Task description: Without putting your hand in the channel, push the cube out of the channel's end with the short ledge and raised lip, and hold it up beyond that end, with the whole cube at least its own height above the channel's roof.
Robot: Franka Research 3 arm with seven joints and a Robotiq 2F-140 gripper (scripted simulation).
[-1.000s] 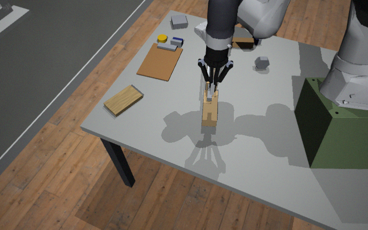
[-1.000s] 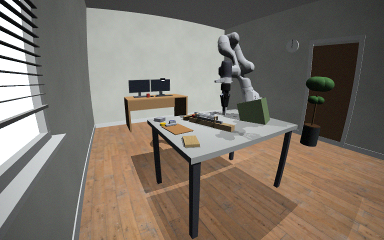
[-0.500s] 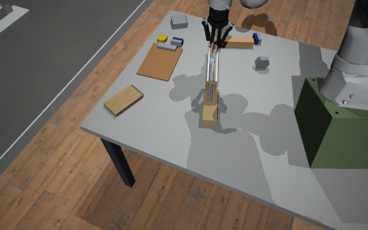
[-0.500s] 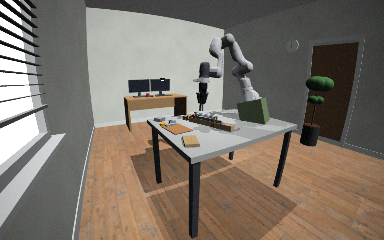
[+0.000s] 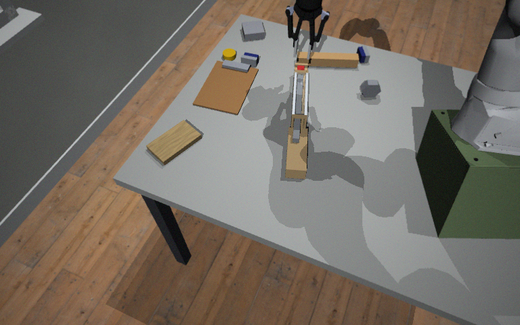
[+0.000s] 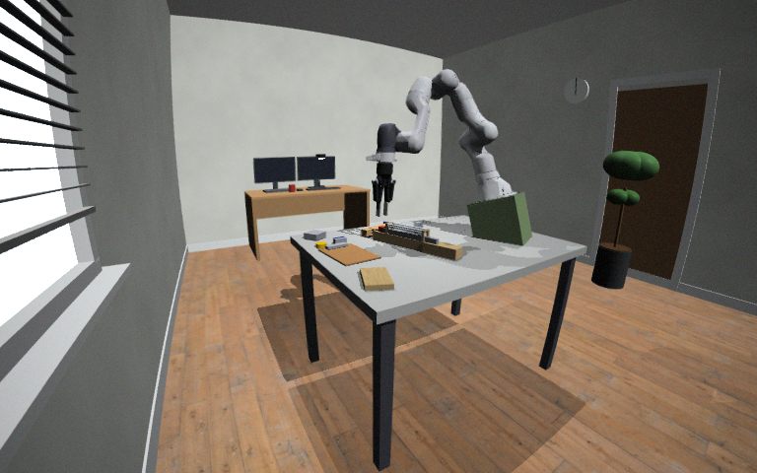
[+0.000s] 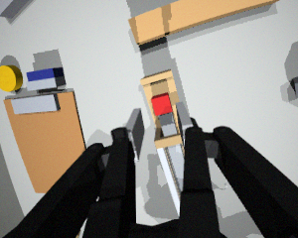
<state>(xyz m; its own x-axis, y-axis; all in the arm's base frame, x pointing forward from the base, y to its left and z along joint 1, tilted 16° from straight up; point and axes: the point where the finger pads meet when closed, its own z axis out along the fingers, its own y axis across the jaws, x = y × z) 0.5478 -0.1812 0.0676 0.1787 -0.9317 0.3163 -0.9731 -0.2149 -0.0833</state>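
Right now my hand is 100 mm above the red cube. Round my hand: wooden channel: 50 mm behind, 140 mm to the left, 100 mm below; grey polyhedron: 250 mm behind, 40 mm to the right, 120 mm below; wooden bar: 60 mm behind, 140 mm to the right, 130 mm below.
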